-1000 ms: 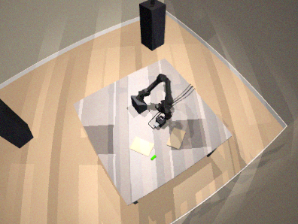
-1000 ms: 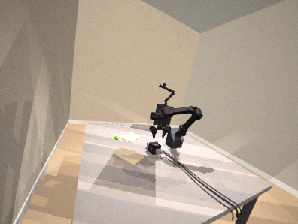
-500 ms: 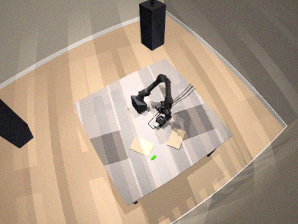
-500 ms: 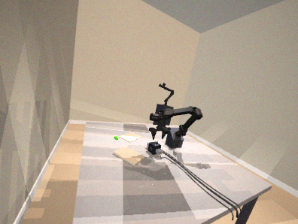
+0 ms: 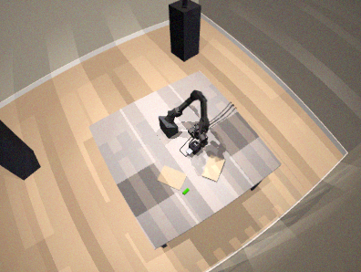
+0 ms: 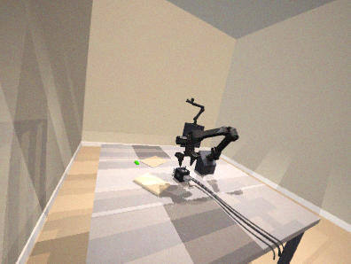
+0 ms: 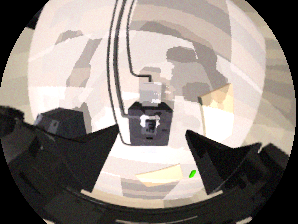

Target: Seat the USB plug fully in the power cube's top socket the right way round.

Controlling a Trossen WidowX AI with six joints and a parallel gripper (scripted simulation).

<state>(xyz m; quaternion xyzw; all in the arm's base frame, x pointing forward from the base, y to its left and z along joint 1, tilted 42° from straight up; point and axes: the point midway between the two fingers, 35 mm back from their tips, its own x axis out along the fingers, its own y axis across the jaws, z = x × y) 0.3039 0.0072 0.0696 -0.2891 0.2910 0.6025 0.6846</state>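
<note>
The USB plug is 20 mm below my gripper tip. Also, from my gripper tip: green block (230 mm ahead, 330 mm to the right, 110 mm below); then pale socket (40 mm below).
</note>
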